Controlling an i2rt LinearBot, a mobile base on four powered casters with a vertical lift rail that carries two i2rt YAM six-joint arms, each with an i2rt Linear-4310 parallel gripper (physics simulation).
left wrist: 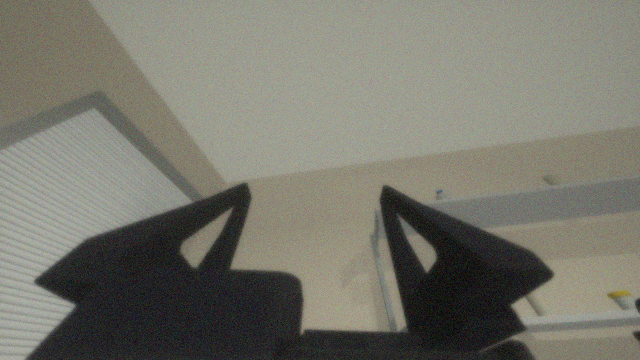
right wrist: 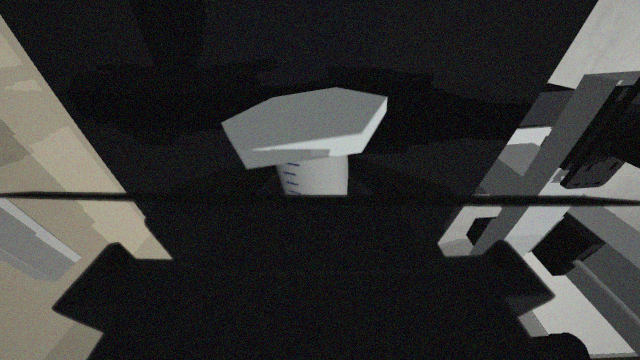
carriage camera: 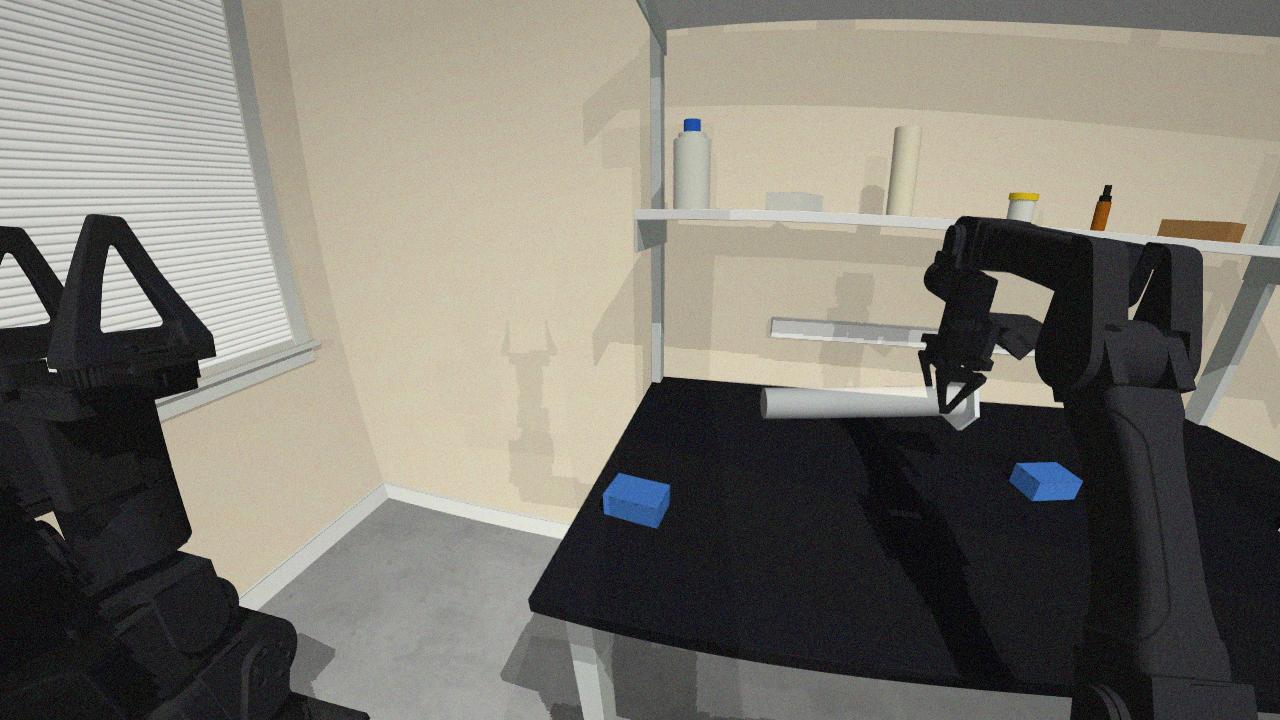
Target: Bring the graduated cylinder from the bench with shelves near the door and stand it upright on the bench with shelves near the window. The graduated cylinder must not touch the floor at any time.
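The graduated cylinder is white with blue marks and a wide, angular base. In the carriage view it is held roughly level, its open end to the left and its base to the right, over the rear of the black bench top. My right gripper is shut on it close to the base. In the right wrist view the base faces the camera and dark gripper parts hide most of the tube. My left gripper is raised at the left, open and empty.
Two blue blocks lie on the bench. A shelf behind carries a blue-capped bottle, a tall pale cylinder, a yellow-lidded jar, and an orange bottle. A window is at the left.
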